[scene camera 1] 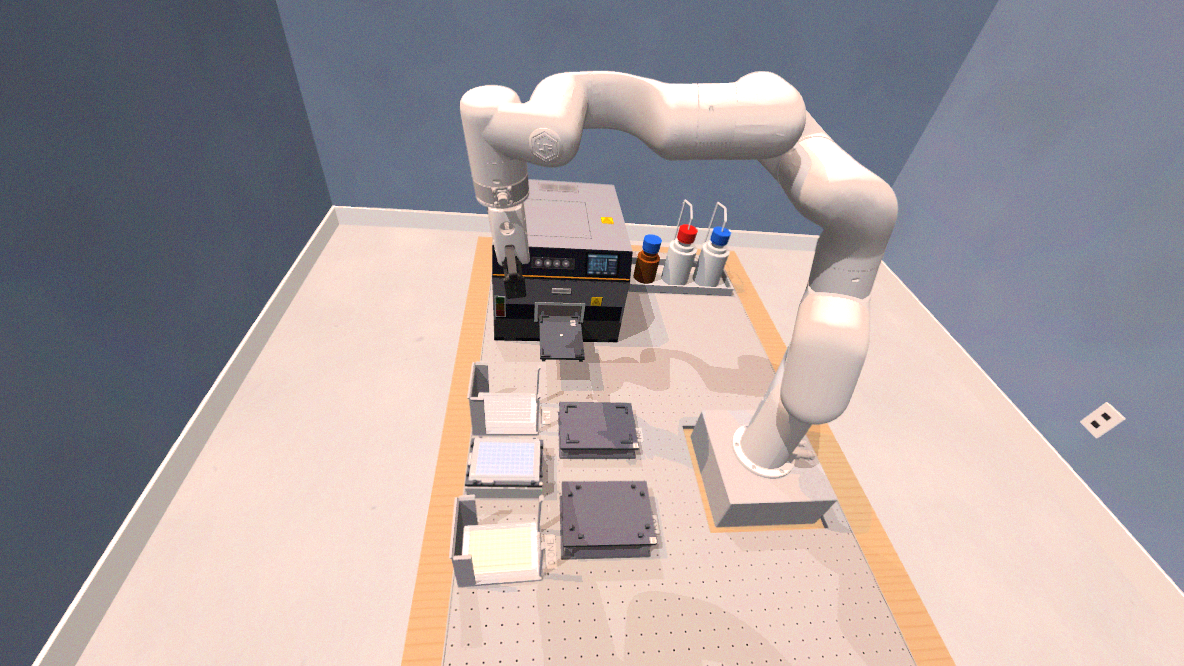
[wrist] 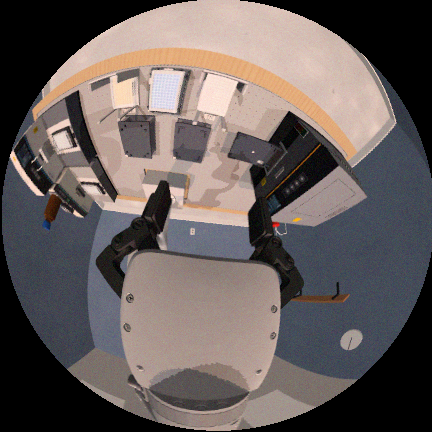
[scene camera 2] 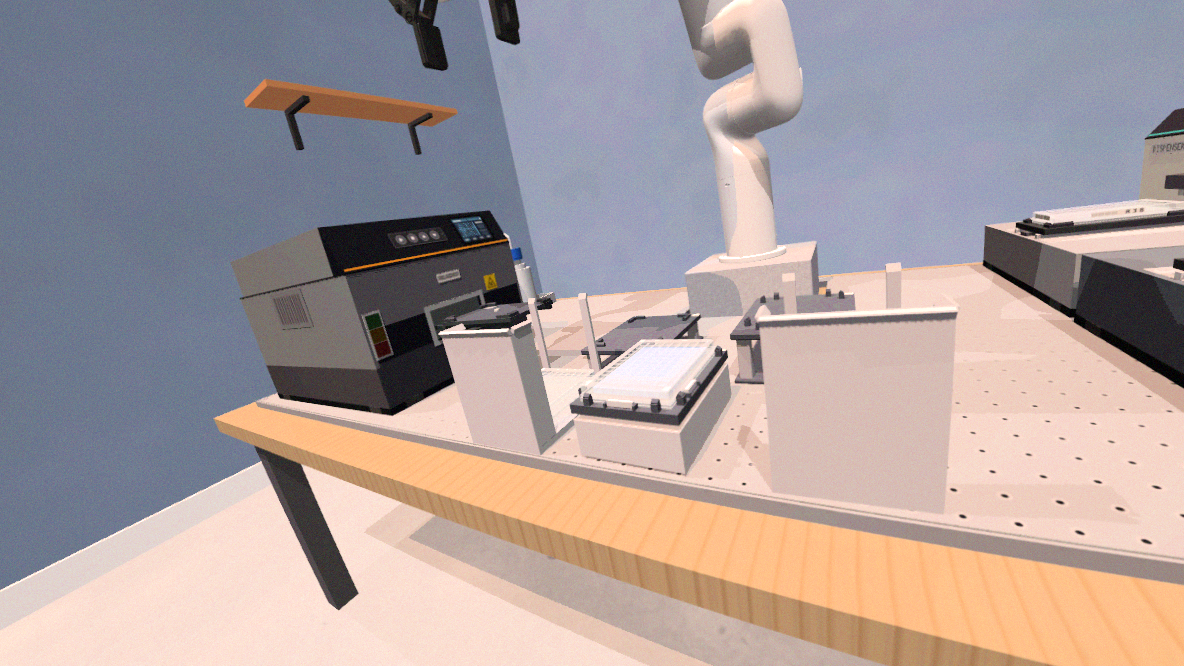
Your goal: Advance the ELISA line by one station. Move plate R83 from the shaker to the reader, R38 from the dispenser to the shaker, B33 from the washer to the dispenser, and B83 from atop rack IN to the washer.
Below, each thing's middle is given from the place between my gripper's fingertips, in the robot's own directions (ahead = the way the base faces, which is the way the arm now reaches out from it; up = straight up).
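Labels:
The white bottle with blue cap (scene camera 1: 713,256) stands 650 mm to the right of my hand, 480 mm behind it and 290 mm below it; going by their middles, it is the farthest from my hand of the things named here. A bottle with red cap (scene camera 1: 681,253) is also a long way to the right of my hand, well behind it and far below it. I find the brown bottle with blue cap (scene camera 1: 647,262) 310 mm below my hand, 610 mm to the right of it and 280 mm behind it, whereas the reader tray (scene camera 1: 552,347) is 190 mm to the right of my hand, 70 mm behind it and 280 mm below it.

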